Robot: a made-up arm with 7 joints. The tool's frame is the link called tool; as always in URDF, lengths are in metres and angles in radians.
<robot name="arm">
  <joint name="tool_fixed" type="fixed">
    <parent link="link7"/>
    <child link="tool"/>
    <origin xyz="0 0 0" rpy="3.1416 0 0"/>
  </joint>
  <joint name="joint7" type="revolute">
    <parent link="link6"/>
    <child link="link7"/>
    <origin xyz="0 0 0.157"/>
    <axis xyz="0 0 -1"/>
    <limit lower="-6.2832" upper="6.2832" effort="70" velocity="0.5"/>
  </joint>
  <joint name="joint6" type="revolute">
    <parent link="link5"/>
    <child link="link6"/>
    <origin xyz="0 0 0.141"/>
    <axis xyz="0 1 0"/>
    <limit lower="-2.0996" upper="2.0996" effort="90" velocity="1.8"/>
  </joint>
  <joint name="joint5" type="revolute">
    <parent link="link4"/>
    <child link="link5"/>
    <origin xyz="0 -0.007 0.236"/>
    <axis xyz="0 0 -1"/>
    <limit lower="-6.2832" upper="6.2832" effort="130" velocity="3.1"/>
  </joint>
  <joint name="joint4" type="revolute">
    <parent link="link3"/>
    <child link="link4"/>
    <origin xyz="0 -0.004 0.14"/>
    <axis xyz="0 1 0"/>
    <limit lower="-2.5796" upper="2.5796" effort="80" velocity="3.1"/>
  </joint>
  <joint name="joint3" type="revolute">
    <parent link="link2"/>
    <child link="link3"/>
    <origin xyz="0 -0.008 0.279"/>
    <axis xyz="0 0 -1"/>
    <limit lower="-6.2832" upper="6.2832" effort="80" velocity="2.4"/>
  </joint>
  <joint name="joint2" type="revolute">
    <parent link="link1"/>
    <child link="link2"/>
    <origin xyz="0 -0.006 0.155"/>
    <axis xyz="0 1 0"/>
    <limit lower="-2.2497" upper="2.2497" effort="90" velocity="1.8"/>
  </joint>
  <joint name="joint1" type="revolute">
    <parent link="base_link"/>
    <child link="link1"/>
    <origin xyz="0 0 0.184"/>
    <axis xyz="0 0 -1"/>
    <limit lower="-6.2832" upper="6.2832" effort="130" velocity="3"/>
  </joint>
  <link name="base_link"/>
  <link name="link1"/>
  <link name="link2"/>
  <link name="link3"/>
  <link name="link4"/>
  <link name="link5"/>
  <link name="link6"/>
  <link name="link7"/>
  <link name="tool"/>
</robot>
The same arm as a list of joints. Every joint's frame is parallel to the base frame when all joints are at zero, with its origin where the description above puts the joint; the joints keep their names.
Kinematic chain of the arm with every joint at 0, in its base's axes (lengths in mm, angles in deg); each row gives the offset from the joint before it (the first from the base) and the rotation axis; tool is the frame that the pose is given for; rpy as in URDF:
joint1: xyz 0 0 184 axis -z
joint2: xyz 0 -6 155 axis +y
joint3: xyz 0 -8 279 axis -z
joint4: xyz 0 -4 140 axis +y
joint5: xyz 0 -7 236 axis -z
joint6: xyz 0 0 141 axis +y
joint7: xyz 0 0 157 axis -z
tool: xyz 0 0 0 rpy -180 0 0
Joint limits (deg, base to tool): -360..360 -128.9..128.9 -360..360 -147.8..147.8 -360..360 -120.3..120.3 -360..360

